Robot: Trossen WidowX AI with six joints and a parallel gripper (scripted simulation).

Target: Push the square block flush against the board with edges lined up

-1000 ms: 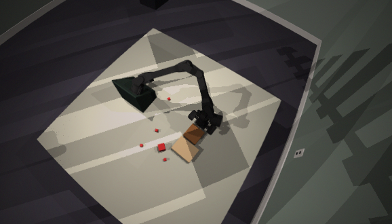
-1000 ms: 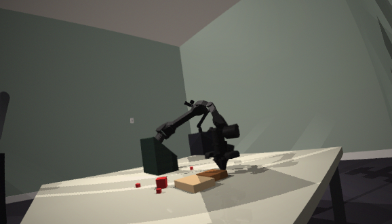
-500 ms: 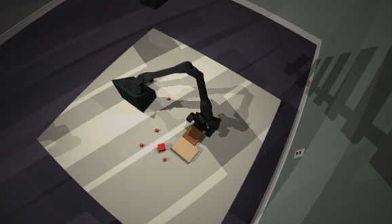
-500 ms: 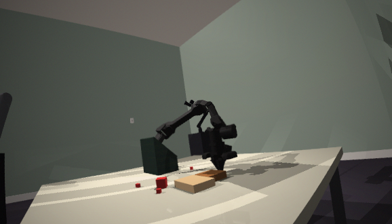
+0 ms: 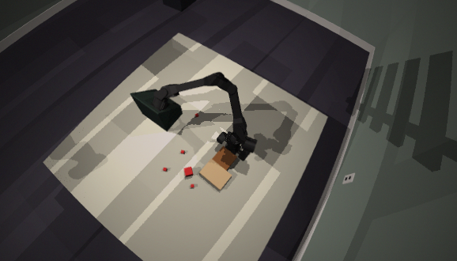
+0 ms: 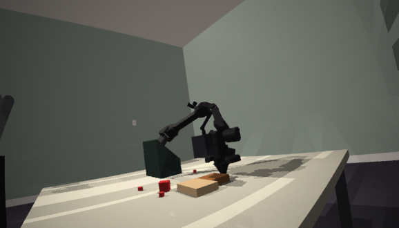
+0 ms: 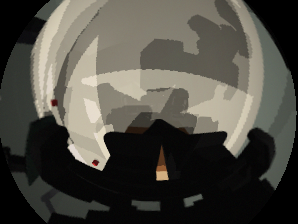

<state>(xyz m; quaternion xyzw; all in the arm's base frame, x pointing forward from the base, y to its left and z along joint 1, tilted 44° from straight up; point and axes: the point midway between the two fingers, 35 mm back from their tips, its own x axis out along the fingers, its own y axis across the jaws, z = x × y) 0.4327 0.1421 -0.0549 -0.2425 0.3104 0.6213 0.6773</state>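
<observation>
Right now the square block is 60 mm to the right of my gripper tip, 10 mm behind it and 10 mm above it. From my gripper tip the other things lie so: red cube: 230 mm to the right, 130 mm behind, 10 mm above; board: 170 mm to the right, 10 mm above.
</observation>
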